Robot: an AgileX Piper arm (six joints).
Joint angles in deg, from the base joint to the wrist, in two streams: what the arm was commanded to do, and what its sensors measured. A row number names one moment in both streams.
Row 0, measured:
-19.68, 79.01, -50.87, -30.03, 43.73, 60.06
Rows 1 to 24, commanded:
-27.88, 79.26, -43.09, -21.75, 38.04, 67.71
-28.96, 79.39, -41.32, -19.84, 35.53, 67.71
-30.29, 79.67, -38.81, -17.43, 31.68, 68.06
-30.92, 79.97, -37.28, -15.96, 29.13, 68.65
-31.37, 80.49, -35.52, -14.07, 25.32, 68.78
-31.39, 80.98, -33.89, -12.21, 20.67, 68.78
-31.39, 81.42, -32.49, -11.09, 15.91, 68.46
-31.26, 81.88, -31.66, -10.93, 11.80, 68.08
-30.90, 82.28, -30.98, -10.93, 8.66, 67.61
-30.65, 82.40, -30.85, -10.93, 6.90, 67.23
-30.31, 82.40, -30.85, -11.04, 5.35, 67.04
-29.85, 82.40, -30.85, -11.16, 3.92, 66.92
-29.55, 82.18, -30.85, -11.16, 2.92, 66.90
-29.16, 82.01, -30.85, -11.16, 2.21, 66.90
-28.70, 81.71, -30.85, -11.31, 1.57, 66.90
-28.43, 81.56, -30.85, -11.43, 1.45, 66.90
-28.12, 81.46, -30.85, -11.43, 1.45, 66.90
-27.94, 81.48, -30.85, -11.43, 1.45, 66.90
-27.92, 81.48, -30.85, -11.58, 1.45, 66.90
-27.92, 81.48, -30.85, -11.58, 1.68, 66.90
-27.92, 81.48, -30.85, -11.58, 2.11, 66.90
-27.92, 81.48, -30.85, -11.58, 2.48, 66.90
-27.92, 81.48, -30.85, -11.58, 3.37, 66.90
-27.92, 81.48, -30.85, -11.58, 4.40, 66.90
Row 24, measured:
-28.03, 81.95, -31.11, -11.27, 2.41, 67.47
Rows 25 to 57, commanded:
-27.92, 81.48, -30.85, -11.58, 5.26, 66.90
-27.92, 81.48, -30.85, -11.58, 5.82, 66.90
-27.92, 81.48, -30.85, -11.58, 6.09, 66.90
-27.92, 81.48, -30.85, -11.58, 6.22, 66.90
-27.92, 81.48, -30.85, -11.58, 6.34, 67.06
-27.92, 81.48, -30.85, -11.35, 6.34, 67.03
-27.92, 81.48, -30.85, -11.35, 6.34, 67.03
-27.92, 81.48, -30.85, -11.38, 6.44, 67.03
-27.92, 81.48, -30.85, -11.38, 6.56, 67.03
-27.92, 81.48, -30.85, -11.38, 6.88, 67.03
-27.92, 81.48, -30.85, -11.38, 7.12, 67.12
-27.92, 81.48, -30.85, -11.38, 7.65, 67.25
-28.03, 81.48, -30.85, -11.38, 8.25, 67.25
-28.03, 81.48, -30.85, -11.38, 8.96, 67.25
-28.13, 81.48, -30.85, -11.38, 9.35, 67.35
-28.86, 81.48, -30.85, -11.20, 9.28, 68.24
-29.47, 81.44, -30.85, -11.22, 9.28, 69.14
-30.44, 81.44, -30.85, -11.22, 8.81, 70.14
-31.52, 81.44, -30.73, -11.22, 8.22, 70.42
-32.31, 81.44, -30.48, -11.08, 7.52, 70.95
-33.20, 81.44, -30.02, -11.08, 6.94, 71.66
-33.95, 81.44, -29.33, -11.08, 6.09, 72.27
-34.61, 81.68, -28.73, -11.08, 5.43, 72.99
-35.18, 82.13, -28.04, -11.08, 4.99, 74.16
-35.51, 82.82, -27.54, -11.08, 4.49, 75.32
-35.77, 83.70, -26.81, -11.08, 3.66, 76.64
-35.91, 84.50, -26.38, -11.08, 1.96, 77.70
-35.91, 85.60, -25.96, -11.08, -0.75, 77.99
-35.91, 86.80, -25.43, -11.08, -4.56, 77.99
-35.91, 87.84, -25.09, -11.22, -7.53, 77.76
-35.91, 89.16, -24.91, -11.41, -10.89, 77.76
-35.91, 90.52, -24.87, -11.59, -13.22, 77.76
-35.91, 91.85, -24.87, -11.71, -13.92, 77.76
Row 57, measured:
-35.56, 87.74, -25.37, -11.04, -4.71, 77.49
